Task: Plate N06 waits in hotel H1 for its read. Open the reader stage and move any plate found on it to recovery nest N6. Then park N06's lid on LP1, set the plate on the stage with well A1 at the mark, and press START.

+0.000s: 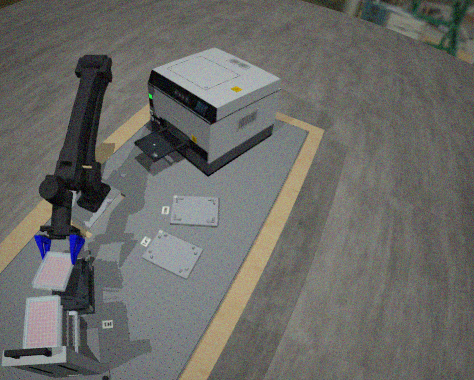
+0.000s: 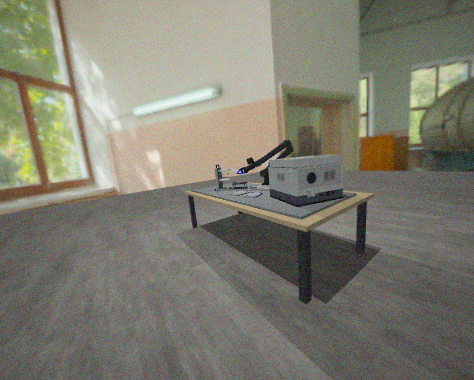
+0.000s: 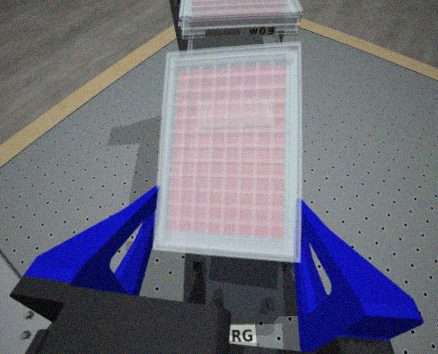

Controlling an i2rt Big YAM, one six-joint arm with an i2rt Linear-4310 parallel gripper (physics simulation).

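Frame: origin at the arm's base, x ahead, y left, z up, level; millimetres.
Where they show: gripper, fingertip midpoint: (image 1: 58, 264) (image 2: 238, 173) (image 3: 226, 198); arm's base, origin of the base link: (image 1: 94, 196) (image 2: 268, 184).
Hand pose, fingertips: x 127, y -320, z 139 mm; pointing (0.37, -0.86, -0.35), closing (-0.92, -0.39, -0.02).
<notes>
Each offset is from my fingertips to the top centre of the thing. "*": to the spot under its first point. Level surfaces: height alone.
My gripper (image 3: 226, 198) (image 1: 61, 244) (image 2: 240, 171) with blue fingers is shut on the long sides of a clear, lidded well plate (image 3: 229, 151) (image 1: 57, 269) with pink wells. It holds the plate level above a dark stand marked RG (image 3: 242, 334), at the table's left end. Another lidded pink plate @(76 mm ahead, 158 mm right, 55 mm up) (image 3: 240, 15) (image 1: 51, 320) sits just beyond in the hotel rack @(* 125 mm ahead, 189 mm right, 59 mm down) (image 2: 219, 177); its label reads like W09. The grey reader @(143 mm ahead, 857 mm left, 134 mm up) (image 1: 213, 102) (image 2: 305, 179) stands at the far end. Its black stage @(20 mm ahead, 617 mm left, 69 mm down) (image 1: 156, 145) is slid out and bears no plate.
Two flat grey nest plates @(* 241 mm ahead, 414 mm left, 165 mm down) (image 1: 195, 211) @(* 230 mm ahead, 232 mm left, 168 mm down) (image 1: 172, 253) lie mid-table, each with a small white label beside it. An H1 label @(* 135 mm ahead, 64 mm right, 177 mm down) (image 1: 107, 324) lies near the hotel. The grey perforated mat @(178 mm down) (image 1: 258, 181) covers the wooden table @(190 mm down) (image 2: 311, 222). My arm (image 1: 85, 113) rises at the left edge.
</notes>
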